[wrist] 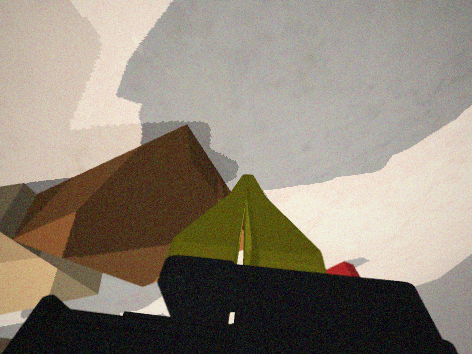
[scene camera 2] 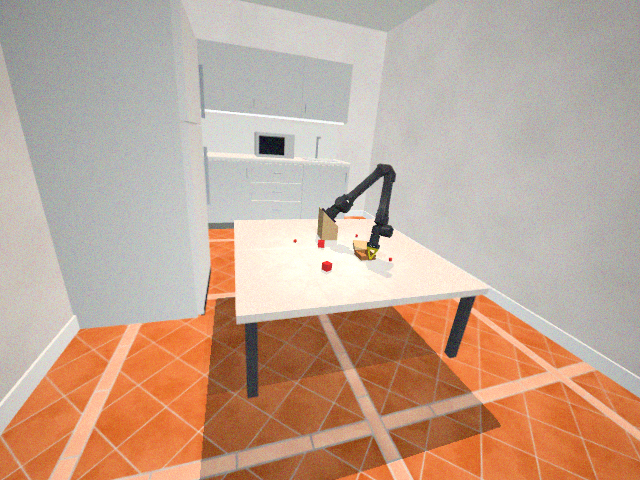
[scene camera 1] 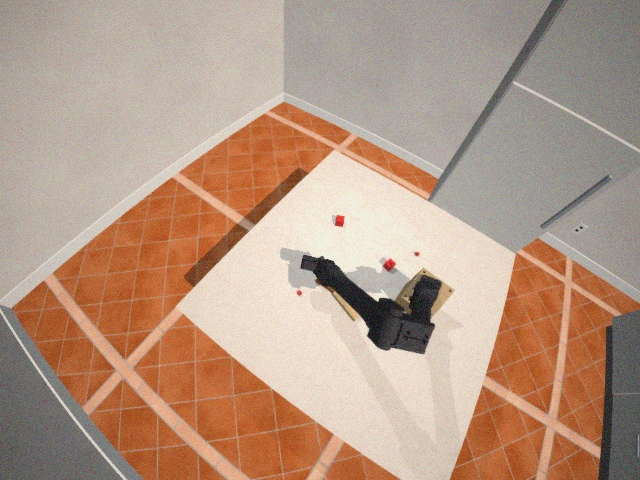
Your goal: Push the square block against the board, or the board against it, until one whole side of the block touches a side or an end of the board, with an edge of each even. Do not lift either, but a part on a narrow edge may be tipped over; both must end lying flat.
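Pixels of known places: gripper, fingertip midpoint: (wrist: 247, 182) (scene camera 2: 370, 259); arm's base at its link origin: (scene camera 2: 328, 216) (scene camera 1: 426, 290).
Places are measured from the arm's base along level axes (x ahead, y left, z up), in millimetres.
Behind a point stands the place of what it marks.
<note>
The brown square block (wrist: 120, 210) {x 399, y 126, z -129 mm} (scene camera 2: 366, 255) {x 432, y 70, z -129 mm} lies mostly in shadow in the wrist view, at an angle to the tan board (wrist: 22, 282) {x 304, y 111, z -129 mm} (scene camera 2: 359, 244) {x 258, y 125, z -129 mm}. A corner of the block is close to the board's end; a narrow wedge opens between them. I cannot tell whether they touch. In scene camera 1, a strip of the board (scene camera 1: 345, 305) {x 276, y 176, z -129 mm} shows beside the arm, which largely hides the block. My gripper (wrist: 247, 182) {x 455, y 84, z -146 mm} (scene camera 2: 371, 255) {x 455, y 84, z -146 mm} is shut with nothing between its yellow-green fingers. It is low, beside the block; contact is unclear. Its fingertips are hidden in scene camera 1.
Larger red cubes (scene camera 1: 339, 220) {x 490, y -211, z -118 mm} (scene camera 1: 389, 265) {x 169, y -102, z -119 mm} (scene camera 2: 326, 266) {x 511, y -236, z -128 mm} (scene camera 2: 321, 243) {x 186, y -123, z -129 mm} and small red cubes (scene camera 1: 417, 253) {x 54, y -259, z -143 mm} (scene camera 1: 299, 292) {x 481, y 218, z -143 mm} (scene camera 2: 295, 240) {x 55, y -259, z -146 mm} (scene camera 2: 390, 259) {x 486, y 214, z -148 mm} lie on the pale table (scene camera 1: 248, 330) {x 585, y 467, z -158 mm} (scene camera 2: 279, 297) {x 690, y -546, z -159 mm}. Part of a red cube (wrist: 343, 270) {x 496, y -200, z -147 mm} shows right of the fingers. The arm's tan mount (scene camera 1: 440, 293) {x -53, y -8, z 16 mm} (scene camera 2: 326, 225) {x 63, y -39, z -48 mm} stands behind.
</note>
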